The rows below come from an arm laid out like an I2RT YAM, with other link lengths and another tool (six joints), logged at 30 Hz.
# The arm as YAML. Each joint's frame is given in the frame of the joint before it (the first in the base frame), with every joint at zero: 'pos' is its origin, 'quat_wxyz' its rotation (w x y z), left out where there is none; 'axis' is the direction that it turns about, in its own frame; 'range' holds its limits. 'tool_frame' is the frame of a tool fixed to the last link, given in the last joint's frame.
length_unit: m
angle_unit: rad
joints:
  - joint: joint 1
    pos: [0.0, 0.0, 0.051]
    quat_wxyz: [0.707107, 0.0, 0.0, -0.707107]
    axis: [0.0, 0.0, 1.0]
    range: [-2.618, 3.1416]
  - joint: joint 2
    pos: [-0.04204, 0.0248, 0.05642]
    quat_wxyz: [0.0, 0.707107, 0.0, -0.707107]
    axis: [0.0, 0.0, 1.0]
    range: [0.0, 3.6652]
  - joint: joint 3
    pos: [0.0, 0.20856, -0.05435]
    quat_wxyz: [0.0, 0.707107, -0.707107, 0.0]
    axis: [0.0, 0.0, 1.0]
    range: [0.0, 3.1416]
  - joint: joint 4
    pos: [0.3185, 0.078, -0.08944]
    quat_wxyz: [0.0, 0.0, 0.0, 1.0]
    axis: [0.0, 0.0, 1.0]
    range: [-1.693, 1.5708]
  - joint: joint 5
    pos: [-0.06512, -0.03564, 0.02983]
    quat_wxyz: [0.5, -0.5, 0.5, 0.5]
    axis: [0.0, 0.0, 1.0]
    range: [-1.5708, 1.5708]
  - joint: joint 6
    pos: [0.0, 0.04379, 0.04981]
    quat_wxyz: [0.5, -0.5, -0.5, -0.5]
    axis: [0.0, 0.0, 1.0]
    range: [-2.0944, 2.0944]
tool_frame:
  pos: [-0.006, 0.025, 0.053]
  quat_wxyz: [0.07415, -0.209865, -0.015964, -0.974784]
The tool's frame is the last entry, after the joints.
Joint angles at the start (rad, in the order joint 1, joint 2, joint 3, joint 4, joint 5, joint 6):
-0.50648 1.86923 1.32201 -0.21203 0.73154 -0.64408
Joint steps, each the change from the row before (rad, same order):
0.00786 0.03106 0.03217 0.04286 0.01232 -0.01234
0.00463 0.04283 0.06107 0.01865 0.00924 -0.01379
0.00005 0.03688 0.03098 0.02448 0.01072 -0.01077
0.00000 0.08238 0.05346 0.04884 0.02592 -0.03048
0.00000 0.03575 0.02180 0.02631 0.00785 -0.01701
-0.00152 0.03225 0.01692 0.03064 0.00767 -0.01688
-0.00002 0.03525 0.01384 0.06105 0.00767 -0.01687
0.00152 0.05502 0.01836 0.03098 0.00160 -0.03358
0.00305 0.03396 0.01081 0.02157 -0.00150 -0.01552
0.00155 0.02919 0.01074 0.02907 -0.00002 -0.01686
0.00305 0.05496 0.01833 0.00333 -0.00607 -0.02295
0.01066 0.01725 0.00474 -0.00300 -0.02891 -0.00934
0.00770 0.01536 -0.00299 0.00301 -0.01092 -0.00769
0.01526 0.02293 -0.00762 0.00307 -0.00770 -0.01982
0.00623 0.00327 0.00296 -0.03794 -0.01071 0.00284
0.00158 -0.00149 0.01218 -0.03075 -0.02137 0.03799
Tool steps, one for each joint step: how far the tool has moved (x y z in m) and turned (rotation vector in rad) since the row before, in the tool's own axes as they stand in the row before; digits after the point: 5 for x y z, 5 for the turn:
0.01132 -0.00082 -0.00230 -0.01544 0.02859 0.02159
0.01491 0.00211 -0.00284 -0.01372 0.02255 0.01622
0.00712 -0.00263 0.00388 -0.01377 0.00636 0.00840
0.00916 -0.01134 0.01277 -0.03371 -0.00127 -0.00290
0.00388 -0.00569 0.00547 -0.01365 0.00308 -0.00283
0.00320 -0.00510 0.00590 -0.01398 0.00343 0.00053
0.00534 -0.00578 0.00541 -0.01502 0.01819 0.01976
-0.00175 -0.01601 0.01031 -0.01423 -0.00286 -0.03557
-0.00066 -0.01088 0.00508 -0.00447 0.00256 -0.01753
0.00092 -0.00778 0.00430 -0.00752 0.00703 -0.00727
-0.00545 -0.01967 0.00959 -0.00120 -0.01133 -0.05237
-0.00056 -0.01179 -0.00253 0.01986 0.01938 -0.03604
-0.00279 -0.01068 0.00029 0.00761 0.00529 -0.02716
-0.00566 -0.01753 -0.00028 0.00300 0.00311 -0.05124
-0.00323 -0.00631 -0.00183 0.01513 -0.00827 -0.03558
0.00228 0.00012 -0.00343 0.03327 0.00576 0.01322

